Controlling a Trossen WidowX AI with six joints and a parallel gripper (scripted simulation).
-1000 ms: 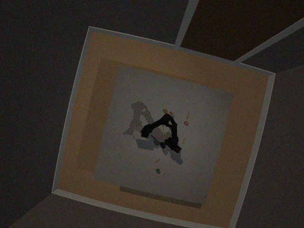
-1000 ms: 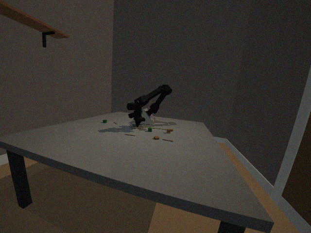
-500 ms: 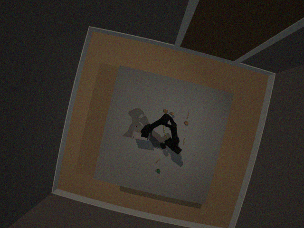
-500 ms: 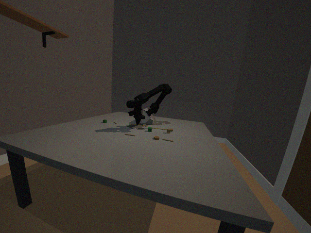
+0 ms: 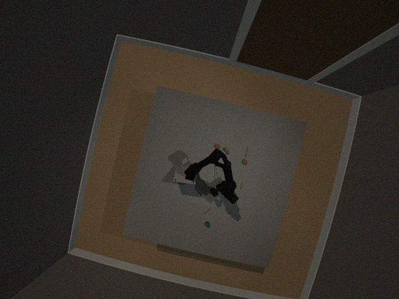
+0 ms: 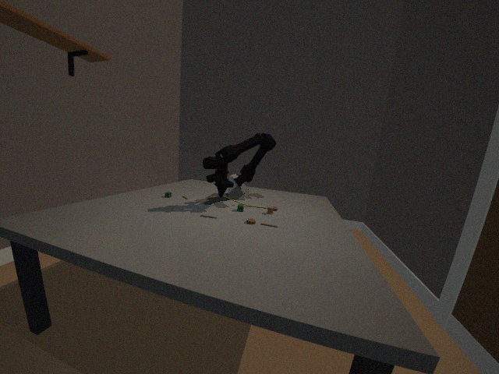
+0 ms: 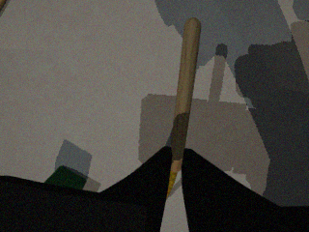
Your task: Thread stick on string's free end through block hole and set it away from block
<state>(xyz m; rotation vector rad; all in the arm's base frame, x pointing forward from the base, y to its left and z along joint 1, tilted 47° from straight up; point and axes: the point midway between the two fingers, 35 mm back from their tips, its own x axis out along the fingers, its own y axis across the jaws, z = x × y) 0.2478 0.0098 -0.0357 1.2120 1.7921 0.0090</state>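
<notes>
My gripper tip is 120 mm to the right of the green cube, 40 mm above it and 20 mm short of it. From my gripper tip the other things lie so: wooden disc 210 mm to the left, 160 mm ahead, 50 mm below; thin wooden stick 10 mm to the right, 10 mm ahead.
</notes>
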